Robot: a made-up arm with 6 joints.
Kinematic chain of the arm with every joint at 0, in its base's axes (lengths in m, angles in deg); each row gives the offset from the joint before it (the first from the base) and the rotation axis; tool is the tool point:
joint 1: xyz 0 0 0.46 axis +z
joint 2: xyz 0.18 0 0 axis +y
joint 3: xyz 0 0 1.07 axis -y
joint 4: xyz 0 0 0.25 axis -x
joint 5: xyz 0.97 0 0 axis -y
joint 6: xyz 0.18 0 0 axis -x
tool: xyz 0 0 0
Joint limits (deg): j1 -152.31..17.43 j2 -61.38..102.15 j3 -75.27..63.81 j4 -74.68..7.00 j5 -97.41..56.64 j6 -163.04..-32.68
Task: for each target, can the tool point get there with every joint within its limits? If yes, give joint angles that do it. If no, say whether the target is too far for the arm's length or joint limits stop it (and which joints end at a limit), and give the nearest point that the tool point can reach.
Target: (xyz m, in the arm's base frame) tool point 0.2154 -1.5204 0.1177
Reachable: yes | joints -80.97 49.06 -26.46 -53.98 10.24 -101.24
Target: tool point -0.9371 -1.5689 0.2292
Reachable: yes | joints -123.21 55.76 -0.69 -44.80 -36.41 -65.36
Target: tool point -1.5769 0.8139 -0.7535
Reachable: no: joint limits stop it (at a limit: joint 1, joint 4, joint 5) | nearest point -0.9689 -0.3447 -0.7535 | short by 1.308 m
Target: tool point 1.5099 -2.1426 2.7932
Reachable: no: too far | nearest point 1.0368 -1.4713 2.0083 | short by 1.136 m
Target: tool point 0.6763 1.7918 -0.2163
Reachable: no: joint limits stop it (at a limit: joint 1, joint 4) | nearest point 1.0757 0.5197 -0.2163 | short by 1.333 m
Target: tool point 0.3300 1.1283 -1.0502
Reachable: no: joint limits stop it (at a limit: joint 1, joint 2, joint 4) | nearest point 0.7091 0.3893 -0.7355 | short by 0.888 m
